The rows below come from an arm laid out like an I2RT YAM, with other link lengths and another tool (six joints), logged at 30 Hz.
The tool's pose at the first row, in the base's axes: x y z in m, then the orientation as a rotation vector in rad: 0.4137, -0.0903, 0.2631, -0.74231, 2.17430, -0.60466
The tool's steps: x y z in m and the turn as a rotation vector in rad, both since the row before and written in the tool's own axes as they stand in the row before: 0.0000, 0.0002, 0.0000, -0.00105, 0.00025, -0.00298; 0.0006, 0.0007, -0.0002, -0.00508, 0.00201, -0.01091; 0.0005, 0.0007, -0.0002, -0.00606, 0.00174, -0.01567; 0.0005, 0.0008, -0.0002, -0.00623, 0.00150, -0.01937; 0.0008, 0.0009, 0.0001, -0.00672, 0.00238, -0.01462; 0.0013, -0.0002, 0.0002, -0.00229, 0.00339, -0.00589; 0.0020, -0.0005, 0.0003, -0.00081, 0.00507, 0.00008
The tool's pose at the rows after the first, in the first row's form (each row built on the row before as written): 0.4136, -0.0902, 0.2630, -0.74619, 2.17426, -0.60521; 0.4129, -0.0901, 0.2624, -0.76090, 2.17562, -0.60647; 0.4122, -0.0899, 0.2618, -0.78157, 2.17586, -0.60897; 0.4115, -0.0896, 0.2612, -0.80658, 2.17481, -0.61301; 0.4108, -0.0896, 0.2602, -0.82636, 2.17597, -0.61459; 0.4103, -0.0907, 0.2596, -0.83378, 2.17840, -0.61696; 0.4096, -0.0925, 0.2588, -0.83340, 2.18337, -0.61882
